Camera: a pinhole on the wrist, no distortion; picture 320 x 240 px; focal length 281.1 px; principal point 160.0 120.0 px. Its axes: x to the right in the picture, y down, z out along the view. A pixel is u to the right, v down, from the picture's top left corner.
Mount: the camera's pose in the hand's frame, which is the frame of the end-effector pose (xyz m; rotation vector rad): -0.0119 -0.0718 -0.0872 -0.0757 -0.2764 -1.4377
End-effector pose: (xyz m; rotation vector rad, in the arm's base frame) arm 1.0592 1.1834 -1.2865 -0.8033 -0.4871 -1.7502
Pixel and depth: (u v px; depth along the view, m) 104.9 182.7 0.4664
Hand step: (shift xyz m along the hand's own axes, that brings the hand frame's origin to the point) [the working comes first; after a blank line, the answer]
In the camera's frame: -0.0914 0.1040 0.4664

0.0144 0.1319 0.3538
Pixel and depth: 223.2 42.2 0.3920
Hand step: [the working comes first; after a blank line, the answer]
In the camera's frame: 0.0881 -0.1085 0.3920

-0.1650 -0.0868 0.2995
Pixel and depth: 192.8 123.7 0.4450
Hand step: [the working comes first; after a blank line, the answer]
In the camera's frame: 0.0519 0.0059 0.4450

-0.0638 -0.0247 0.3553
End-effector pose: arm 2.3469 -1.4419 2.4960 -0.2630 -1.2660 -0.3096
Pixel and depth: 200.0 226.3 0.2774
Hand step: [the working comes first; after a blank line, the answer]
In the camera's frame: 0.0395 0.1049 0.2774

0.0561 -0.0355 0.2019
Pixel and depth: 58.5 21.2 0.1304
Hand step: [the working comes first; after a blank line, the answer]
In the camera's frame: -0.0471 -0.0458 0.1304

-0.0806 -0.0043 0.0225
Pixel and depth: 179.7 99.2 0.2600
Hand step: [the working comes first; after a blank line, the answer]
In the camera's frame: 0.0182 -0.0192 0.2600

-0.0658 -0.0356 0.1659
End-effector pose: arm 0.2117 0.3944 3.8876 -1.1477 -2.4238 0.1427
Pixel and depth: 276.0 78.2 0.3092
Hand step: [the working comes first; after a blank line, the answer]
In the camera's frame: 0.1276 -0.0460 0.3092

-0.0874 -0.1343 0.2359
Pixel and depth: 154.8 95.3 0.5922
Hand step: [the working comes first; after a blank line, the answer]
In the camera's frame: -0.0110 -0.0520 0.5922

-0.1485 0.0601 0.4762
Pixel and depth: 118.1 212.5 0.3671
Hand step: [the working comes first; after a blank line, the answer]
In the camera's frame: -0.0547 0.1208 0.3671

0.0489 0.0772 0.2684
